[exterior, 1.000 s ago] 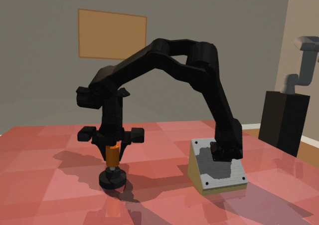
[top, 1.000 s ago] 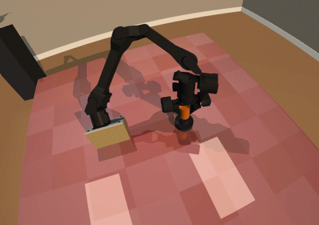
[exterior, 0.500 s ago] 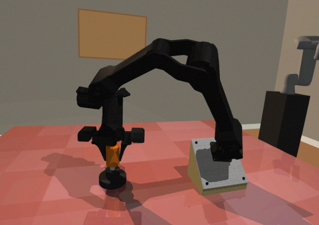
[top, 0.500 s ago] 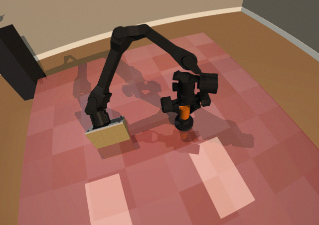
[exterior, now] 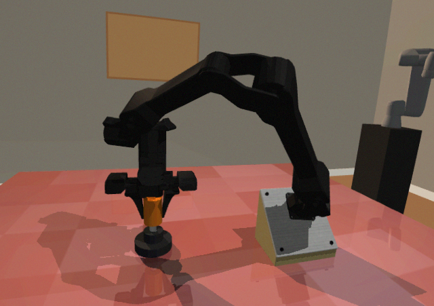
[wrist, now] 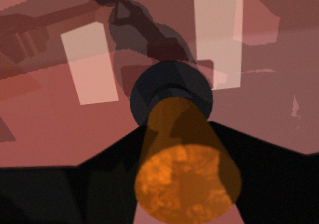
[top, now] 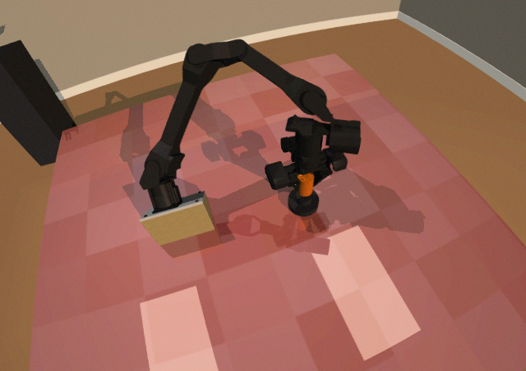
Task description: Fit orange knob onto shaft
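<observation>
Now: the orange knob 3 cm above my gripper tip. Round my gripper tip: pedestal: 4 cm below.
</observation>
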